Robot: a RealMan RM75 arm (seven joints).
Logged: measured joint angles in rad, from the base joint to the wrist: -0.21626 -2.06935 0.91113 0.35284 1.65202 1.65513 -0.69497; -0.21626 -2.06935 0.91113 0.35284 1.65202 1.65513 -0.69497; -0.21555 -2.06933 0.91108 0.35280 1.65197 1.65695 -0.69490; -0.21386 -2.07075 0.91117 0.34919 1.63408 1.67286 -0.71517; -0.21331 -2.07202 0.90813 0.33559 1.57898 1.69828 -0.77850; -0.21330 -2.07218 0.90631 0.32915 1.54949 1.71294 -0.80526; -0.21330 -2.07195 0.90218 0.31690 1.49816 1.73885 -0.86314; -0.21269 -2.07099 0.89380 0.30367 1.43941 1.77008 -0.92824
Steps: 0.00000 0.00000 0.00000 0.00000 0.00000 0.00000 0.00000; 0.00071 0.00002 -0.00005 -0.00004 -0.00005 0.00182 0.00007; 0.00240 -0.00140 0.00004 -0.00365 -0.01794 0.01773 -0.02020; 0.00295 -0.00267 -0.00300 -0.01725 -0.07304 0.04315 -0.08353; 0.00296 -0.00283 -0.00482 -0.02369 -0.10253 0.05781 -0.11029; 0.00296 -0.00260 -0.00895 -0.03594 -0.15386 0.08372 -0.16817; 0.00357 -0.00164 -0.01733 -0.04917 -0.21261 0.11495 -0.23327
